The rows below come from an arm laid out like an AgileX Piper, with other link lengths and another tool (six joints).
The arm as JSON. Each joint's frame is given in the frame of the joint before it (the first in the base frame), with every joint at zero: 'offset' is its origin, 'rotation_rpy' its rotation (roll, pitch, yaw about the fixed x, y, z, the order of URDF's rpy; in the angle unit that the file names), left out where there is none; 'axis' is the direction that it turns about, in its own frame. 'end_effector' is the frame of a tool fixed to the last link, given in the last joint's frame.
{
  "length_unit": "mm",
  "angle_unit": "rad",
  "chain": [
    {
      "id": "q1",
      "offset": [
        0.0,
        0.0,
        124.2
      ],
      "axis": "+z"
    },
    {
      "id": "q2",
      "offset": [
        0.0,
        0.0,
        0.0
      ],
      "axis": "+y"
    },
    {
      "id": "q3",
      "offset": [
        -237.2,
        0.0,
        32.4
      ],
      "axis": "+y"
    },
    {
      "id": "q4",
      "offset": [
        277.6,
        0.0,
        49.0
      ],
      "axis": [
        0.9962,
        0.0,
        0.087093
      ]
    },
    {
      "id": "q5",
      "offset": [
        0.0,
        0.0,
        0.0
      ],
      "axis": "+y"
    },
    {
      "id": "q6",
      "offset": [
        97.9,
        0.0,
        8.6
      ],
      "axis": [
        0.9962,
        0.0,
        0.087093
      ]
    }
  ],
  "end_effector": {
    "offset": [
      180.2,
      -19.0,
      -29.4
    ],
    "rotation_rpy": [
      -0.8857,
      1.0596,
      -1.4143
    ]
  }
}
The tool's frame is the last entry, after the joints.
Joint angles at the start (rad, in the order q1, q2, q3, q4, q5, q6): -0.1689 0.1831 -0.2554 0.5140 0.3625 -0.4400
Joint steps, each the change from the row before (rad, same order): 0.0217 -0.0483 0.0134 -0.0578 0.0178 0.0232; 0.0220 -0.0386 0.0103 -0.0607 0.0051 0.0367; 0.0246 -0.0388 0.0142 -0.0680 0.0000 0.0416; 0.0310 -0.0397 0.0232 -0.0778 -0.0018 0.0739; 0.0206 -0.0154 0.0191 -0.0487 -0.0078 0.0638; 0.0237 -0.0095 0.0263 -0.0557 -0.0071 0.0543; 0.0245 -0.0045 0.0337 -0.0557 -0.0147 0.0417; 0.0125 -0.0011 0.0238 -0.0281 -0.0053 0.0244
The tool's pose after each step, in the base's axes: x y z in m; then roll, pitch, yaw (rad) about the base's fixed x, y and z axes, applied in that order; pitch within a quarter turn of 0, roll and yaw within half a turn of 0. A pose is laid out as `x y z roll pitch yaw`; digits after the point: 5 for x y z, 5 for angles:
0.30541 -0.01827 0.18089 -1.38362 1.08076 -1.83540
0.30224 -0.01731 0.18379 -1.34107 1.05887 -1.79175
0.29952 -0.01724 0.18596 -1.29866 1.03540 -1.75150
0.29721 -0.01562 0.18375 -1.27814 1.03415 -1.73141
0.29702 -0.01396 0.17879 -1.28430 1.05053 -1.73734
0.29735 -0.01263 0.16852 -1.31063 1.04889 -1.75777
0.29852 -0.01162 0.15536 -1.33789 1.03357 -1.77652
0.29882 -0.01073 0.14421 -1.37064 1.02633 -1.80174

